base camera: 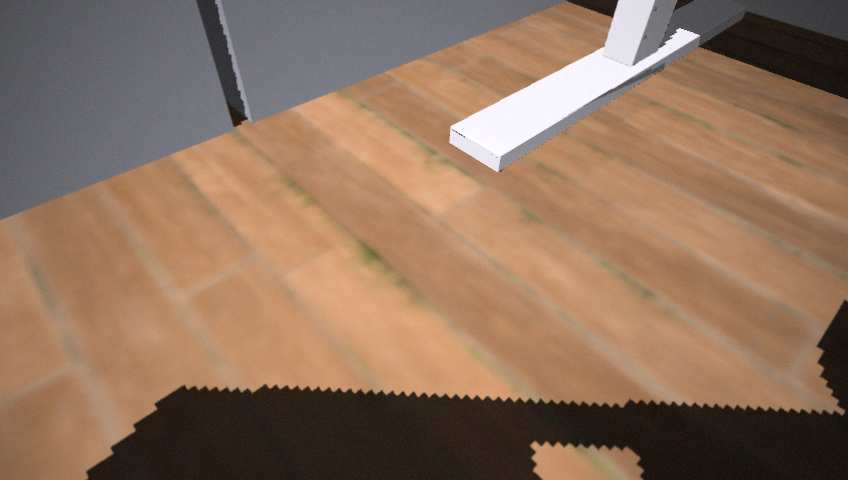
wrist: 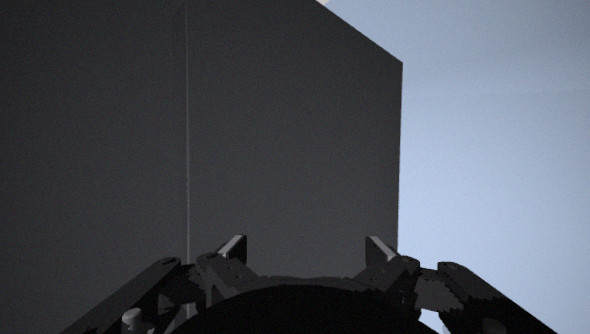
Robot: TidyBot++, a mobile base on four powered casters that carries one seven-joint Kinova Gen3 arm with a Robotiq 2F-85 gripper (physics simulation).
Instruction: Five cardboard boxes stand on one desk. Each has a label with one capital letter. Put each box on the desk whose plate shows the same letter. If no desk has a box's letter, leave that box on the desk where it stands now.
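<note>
My gripper is open, with its two fingers wide apart at the bottom of the wrist view and no object between them. A white desk foot with the lower part of a white leg stands on the floor at the upper right of the base camera view. The desk's top does not show there. The cardboard boxes and the letter plates do not show in either view.
A dark grey upright panel fills the middle of the wrist view, with a pale blue wall to its right. A grey wall and a narrow dark upright strip stand at the upper left of the base camera view. Dark shadows lie on the wooden floor.
</note>
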